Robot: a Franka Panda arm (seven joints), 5 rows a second.
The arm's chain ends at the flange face. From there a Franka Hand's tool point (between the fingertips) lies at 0.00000 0.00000 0.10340 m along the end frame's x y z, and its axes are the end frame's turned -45 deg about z.
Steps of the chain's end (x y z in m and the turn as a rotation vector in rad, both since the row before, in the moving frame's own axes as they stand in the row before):
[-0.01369 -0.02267 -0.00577 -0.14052 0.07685 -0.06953]
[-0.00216 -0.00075 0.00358 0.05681 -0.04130 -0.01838]
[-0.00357 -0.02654 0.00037 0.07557 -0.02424 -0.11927]
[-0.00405 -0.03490 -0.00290 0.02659 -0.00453 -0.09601]
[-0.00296 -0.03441 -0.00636 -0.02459 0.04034 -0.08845]
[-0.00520 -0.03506 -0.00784 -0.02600 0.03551 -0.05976]
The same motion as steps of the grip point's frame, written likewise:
[0.00227 -0.00974 -0.00709 -0.15370 -0.04502 -0.06953]
[0.00007 -0.00924 0.00333 0.06937 0.01097 -0.01838]
[0.01955 -0.02879 0.00004 0.07058 0.03630 -0.11927]
[0.02332 -0.02989 -0.00294 0.02201 0.01560 -0.09601]
[0.02360 -0.02174 -0.00648 -0.04591 0.01114 -0.08845]
[0.02194 -0.02400 -0.00794 -0.04349 0.00672 -0.05976]

